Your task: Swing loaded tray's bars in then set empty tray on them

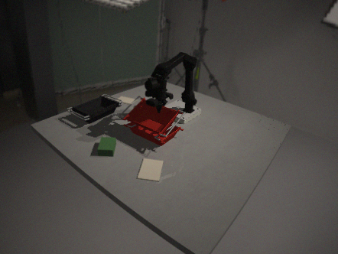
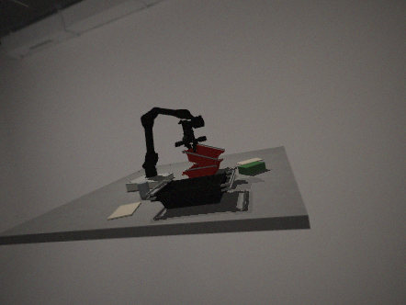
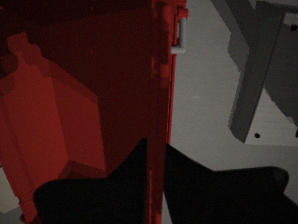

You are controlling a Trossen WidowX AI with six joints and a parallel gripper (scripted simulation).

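Now: gripper tip 8 cm short of the red tray. Also, from my gripper tip: green block 33 cm ahead, 10 cm to the right, 11 cm below; then grey cylinder 23 cm behind, 27 cm to the right, 9 cm below.
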